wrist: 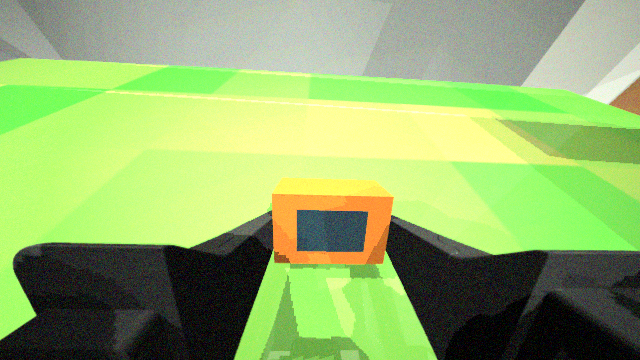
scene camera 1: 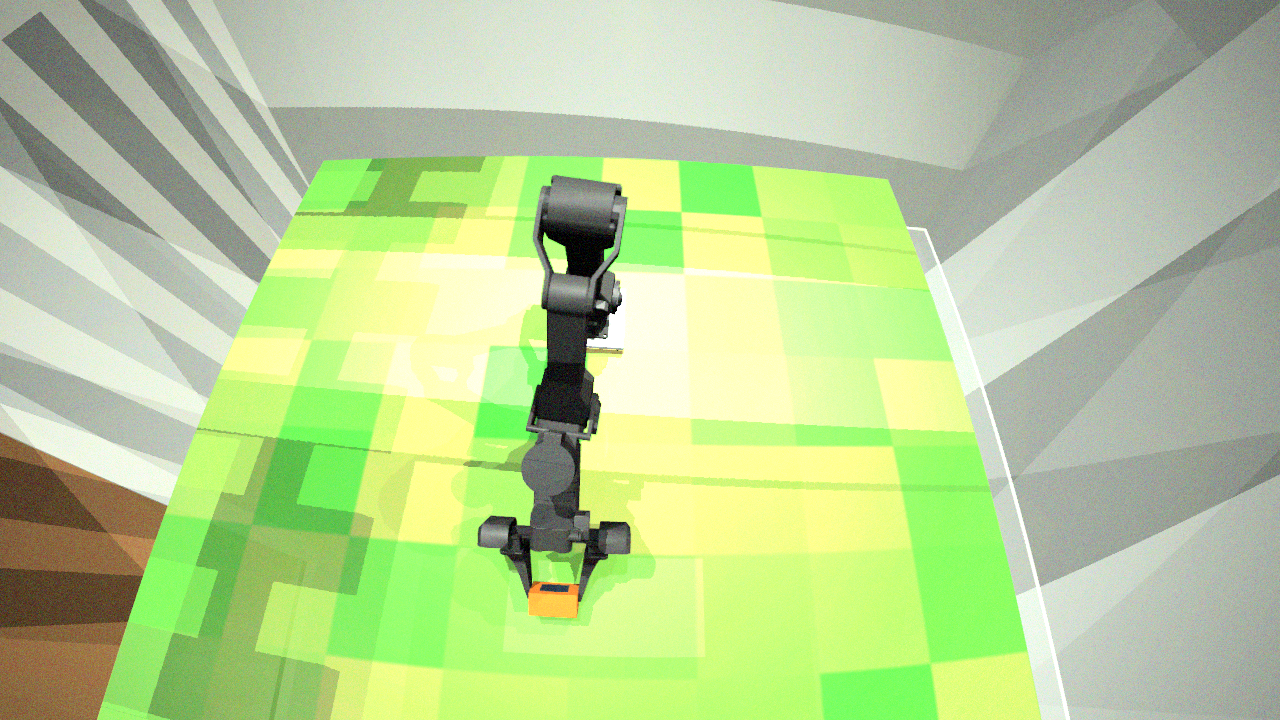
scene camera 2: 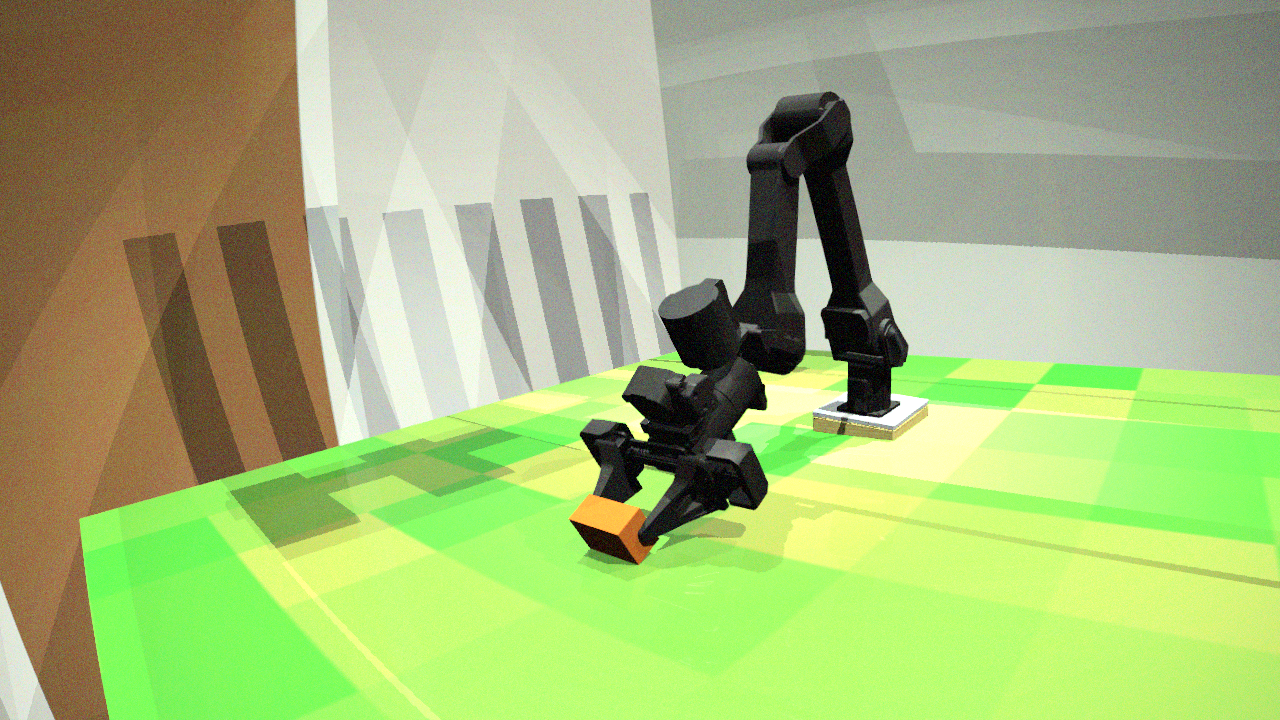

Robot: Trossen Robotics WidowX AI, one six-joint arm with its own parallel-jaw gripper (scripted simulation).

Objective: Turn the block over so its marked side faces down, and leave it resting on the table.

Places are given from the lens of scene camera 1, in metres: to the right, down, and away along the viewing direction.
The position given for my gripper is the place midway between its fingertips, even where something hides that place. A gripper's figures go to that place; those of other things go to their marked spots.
my gripper (scene camera 1: 554, 599): -0.11, 0.30, 0.64
orange block (scene camera 1: 554, 599): -0.10, 0.29, 0.62
